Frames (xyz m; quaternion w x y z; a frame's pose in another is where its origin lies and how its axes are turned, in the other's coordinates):
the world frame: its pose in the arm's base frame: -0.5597 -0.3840 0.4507 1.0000 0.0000 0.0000 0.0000
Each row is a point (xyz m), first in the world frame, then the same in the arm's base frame.
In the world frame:
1: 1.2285 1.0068 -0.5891
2: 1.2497 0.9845 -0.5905
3: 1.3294 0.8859 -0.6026
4: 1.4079 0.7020 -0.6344
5: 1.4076 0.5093 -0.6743
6: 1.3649 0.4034 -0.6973
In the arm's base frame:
1: 0.6688 0.6228 -0.1384
2: 0.6900 0.6005 -0.1398
3: 0.7697 0.5019 -0.1519
4: 0.8482 0.3180 -0.1837
5: 0.8479 0.1253 -0.2236
6: 0.8052 0.0194 -0.2466

